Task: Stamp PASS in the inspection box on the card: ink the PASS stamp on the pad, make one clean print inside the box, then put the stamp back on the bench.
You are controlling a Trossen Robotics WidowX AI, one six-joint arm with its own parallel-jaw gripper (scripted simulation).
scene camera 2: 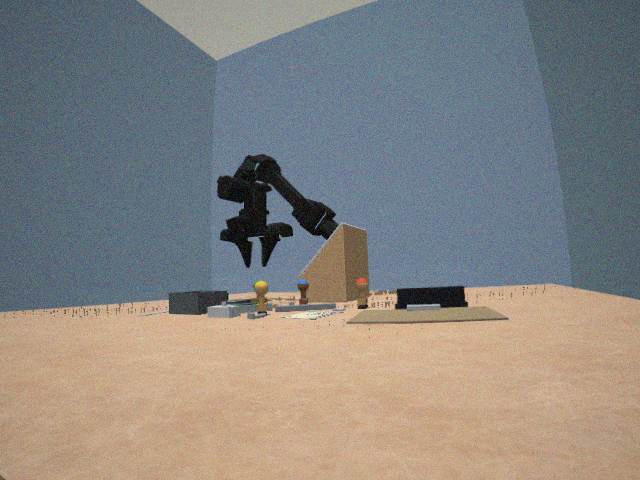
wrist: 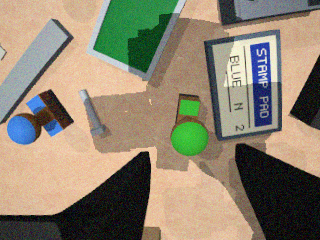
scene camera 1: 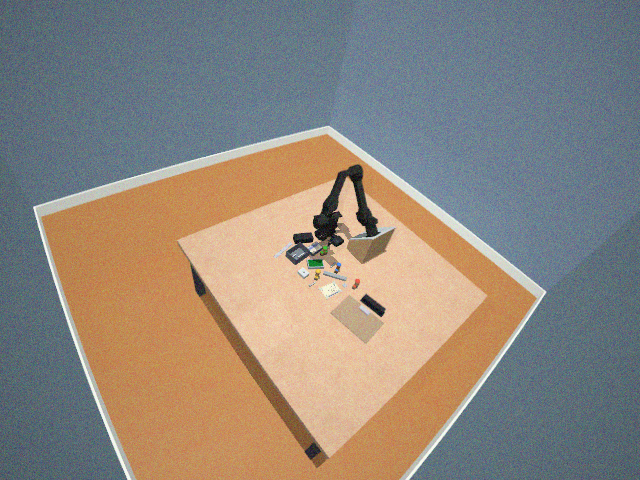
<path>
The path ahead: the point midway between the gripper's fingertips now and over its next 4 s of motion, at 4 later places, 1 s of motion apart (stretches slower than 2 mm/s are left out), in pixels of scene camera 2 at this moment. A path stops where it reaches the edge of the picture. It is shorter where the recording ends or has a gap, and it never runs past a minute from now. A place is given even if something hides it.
My gripper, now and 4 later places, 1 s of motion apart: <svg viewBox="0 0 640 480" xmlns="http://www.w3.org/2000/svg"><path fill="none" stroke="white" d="M255 267L256 283L258 298L258 294L258 288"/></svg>
</path>
